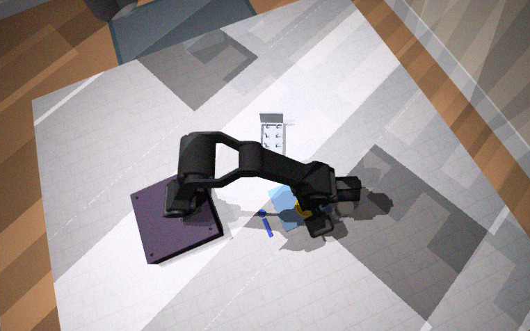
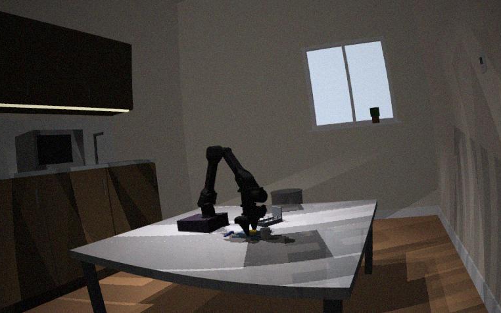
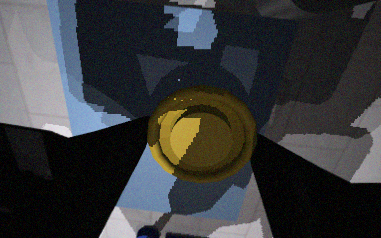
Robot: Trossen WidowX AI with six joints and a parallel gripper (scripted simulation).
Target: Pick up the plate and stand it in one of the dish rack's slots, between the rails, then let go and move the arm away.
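My gripper tip is 10 mm past the light blue mat and 20 mm to the right of it. Also, from my gripper tip: white cup: 90 mm ahead, 60 mm to the right, 20 mm above; blue spoon: 120 mm behind, 20 mm to the left; yellow plate: 10 mm above.
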